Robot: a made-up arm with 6 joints. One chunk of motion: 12 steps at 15 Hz.
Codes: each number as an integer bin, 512 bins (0 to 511) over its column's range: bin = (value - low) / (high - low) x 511, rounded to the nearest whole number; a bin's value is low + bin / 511 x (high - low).
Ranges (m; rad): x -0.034..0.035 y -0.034..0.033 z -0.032..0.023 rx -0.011..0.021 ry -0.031..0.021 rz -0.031..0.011
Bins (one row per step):
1: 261 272 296 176 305 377
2: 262 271 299 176 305 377
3: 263 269 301 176 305 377
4: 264 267 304 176 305 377
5: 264 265 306 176 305 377
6: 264 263 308 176 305 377
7: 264 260 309 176 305 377
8: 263 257 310 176 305 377
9: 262 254 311 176 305 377
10: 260 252 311 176 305 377
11: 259 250 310 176 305 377
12: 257 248 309 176 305 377
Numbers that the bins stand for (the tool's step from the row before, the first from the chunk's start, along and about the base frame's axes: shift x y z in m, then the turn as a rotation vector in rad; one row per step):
1: 0.00124 0.00166 -0.00014 0.00002 0.00004 -0.00001
2: 0.00138 0.00153 0.00018 0.00002 0.00004 -0.00001
3: 0.00151 0.00127 0.00040 0.00002 0.00004 -0.00001
4: 0.00165 0.00101 0.00072 0.00002 0.00004 -0.00001
5: 0.00165 0.00075 0.00094 0.00002 0.00004 -0.00001
6: 0.00165 0.00048 0.00115 0.00002 0.00004 -0.00001
7: 0.00165 0.00009 0.00126 0.00002 0.00004 -0.00001
8: 0.00151 -0.00030 0.00137 0.00002 0.00004 -0.00001
9: 0.00138 -0.00070 0.00147 0.00002 0.00004 -0.00001
10: 0.00111 -0.00096 0.00147 0.00002 0.00004 -0.00001
11: 0.00097 -0.00122 0.00137 0.00002 0.00004 -0.00001
12: 0.00070 -0.00148 0.00126 0.00002 0.00004 -0.00001

